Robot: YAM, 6 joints.
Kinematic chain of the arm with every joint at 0, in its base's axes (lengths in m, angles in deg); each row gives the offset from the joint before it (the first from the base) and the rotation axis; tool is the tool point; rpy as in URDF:
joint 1: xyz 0 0 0.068 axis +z
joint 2: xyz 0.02 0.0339 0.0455 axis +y
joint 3: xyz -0.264 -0.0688 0 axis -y
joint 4: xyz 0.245 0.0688 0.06 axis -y
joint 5: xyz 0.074 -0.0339 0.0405 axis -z
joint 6: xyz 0.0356 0 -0.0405 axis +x
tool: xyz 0 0 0 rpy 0 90 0
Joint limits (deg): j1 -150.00..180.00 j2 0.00..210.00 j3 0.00..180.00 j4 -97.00..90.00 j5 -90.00..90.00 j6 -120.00..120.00
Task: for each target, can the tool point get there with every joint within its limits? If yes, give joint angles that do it. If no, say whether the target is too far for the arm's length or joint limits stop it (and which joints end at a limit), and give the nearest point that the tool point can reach.
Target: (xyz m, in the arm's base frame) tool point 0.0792 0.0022 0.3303
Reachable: yes | joints -11.69 18.17 15.64 57.19 -30.67 -59.55
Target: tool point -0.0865 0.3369 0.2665
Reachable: yes | joints 108.61 94.88 47.54 64.70 45.76 -47.07
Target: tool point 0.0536 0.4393 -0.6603
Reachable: no: too far | nearest point 0.0428 0.3507 -0.3649 | short by 0.309 m
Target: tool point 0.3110 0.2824 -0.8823
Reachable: no: too far | nearest point 0.2362 0.2145 -0.3734 | short by 0.519 m
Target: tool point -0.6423 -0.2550 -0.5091
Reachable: no: too far | nearest point -0.4275 -0.2349 -0.2881 | short by 0.309 m
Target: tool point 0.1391 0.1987 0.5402
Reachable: yes | joints 53.02 90.89 137.33 -77.59 -13.71 46.21
